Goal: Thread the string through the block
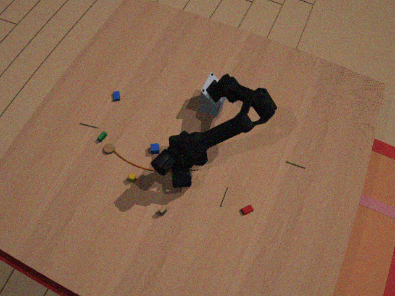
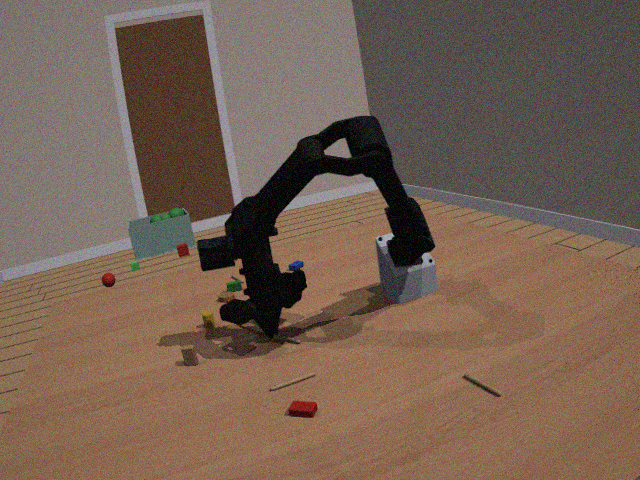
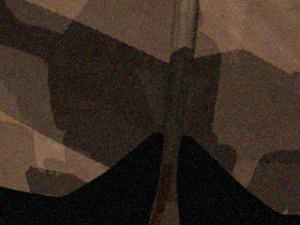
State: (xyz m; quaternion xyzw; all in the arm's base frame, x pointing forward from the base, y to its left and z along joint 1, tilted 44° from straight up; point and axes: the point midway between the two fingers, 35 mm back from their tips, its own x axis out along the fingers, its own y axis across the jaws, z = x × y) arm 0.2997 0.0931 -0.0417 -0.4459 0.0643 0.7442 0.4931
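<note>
My gripper tip is now 120 mm to the left of the yellow cylinder, 120 mm short of it and 10 mm below it. From my gripper tip the other things lie so: tan wooden block (160 mm ahead, 30 mm to the left, 20 mm above); red block (280 mm to the left, 10 mm ahead, 10 mm above); thin wooden stick (10 mm to the left, 10 mm behind).
</note>
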